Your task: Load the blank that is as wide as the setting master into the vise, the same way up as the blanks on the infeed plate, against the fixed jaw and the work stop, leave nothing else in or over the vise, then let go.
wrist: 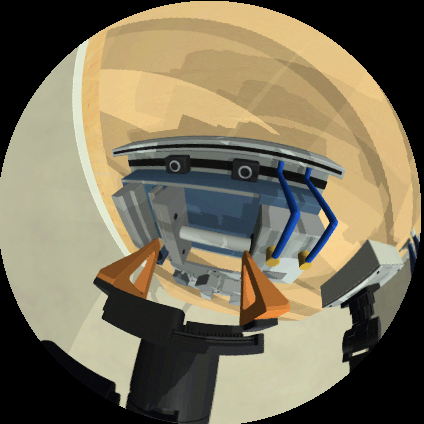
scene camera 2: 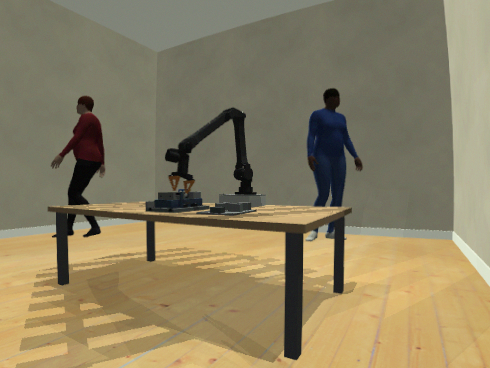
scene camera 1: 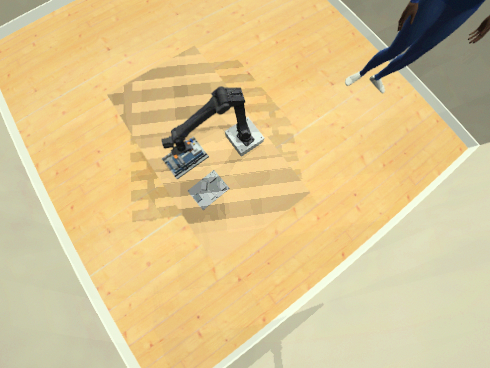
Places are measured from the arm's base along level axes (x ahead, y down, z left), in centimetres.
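Where they show: gripper, fingertip midpoint: (wrist: 199, 248) (scene camera 1: 183, 154); arm's base, origin of the base link: (wrist: 359, 294) (scene camera 2: 245, 194) (scene camera 1: 245, 137).
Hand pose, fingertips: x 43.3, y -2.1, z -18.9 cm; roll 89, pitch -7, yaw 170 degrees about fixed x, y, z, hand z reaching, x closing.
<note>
Each offset is from my fingertips to the centre of the thing. "spot": to the spot under its first point.
The vise @[dx +0.6, dy +4.6, dz -0.7 cm] (scene camera 1: 186, 164) (scene camera 2: 175, 204) (wrist: 220, 204) has a blue bed and grey jaw blocks. In the wrist view, a grey jaw block @[spot: dx +2.6, dy +0.1, dz -4.3 cm] (wrist: 169, 212) stands at the left and another block @[dx -8.8, dy +1.7, dz +0.5 cm] (wrist: 270, 227) at the right. A pale round bar @[spot: dx -1.1, dy +1.2, dz -0.6 cm] (wrist: 212, 238) spans the gap between them; whether it is the setting master I cannot tell. My gripper (scene camera 1: 183, 150) (scene camera 2: 181, 192) (wrist: 199, 248) is open and empty above the vise, its orange fingertips apart near the bar's two ends. Several grey blanks @[dx +4.2, dy +6.9, dz +34.2 cm] (scene camera 2: 240, 206) @[dx -4.1, dy +6.9, dz +25.6 cm] (wrist: 230, 285) are on the infeed plate (scene camera 1: 204, 205) (scene camera 2: 205, 213), beside the vise.
Two bent blue hoses (wrist: 297, 214) (wrist: 334, 222) with yellow ends reach over the vise's right block. Two black blocks with round rings (wrist: 175, 165) (wrist: 245, 171) sit along its edge. The arm's pale base (scene camera 1: 245, 145) (scene camera 2: 255, 199) (wrist: 370, 265) stands nearby. People stand beyond the table (scene camera 2: 280, 218).
</note>
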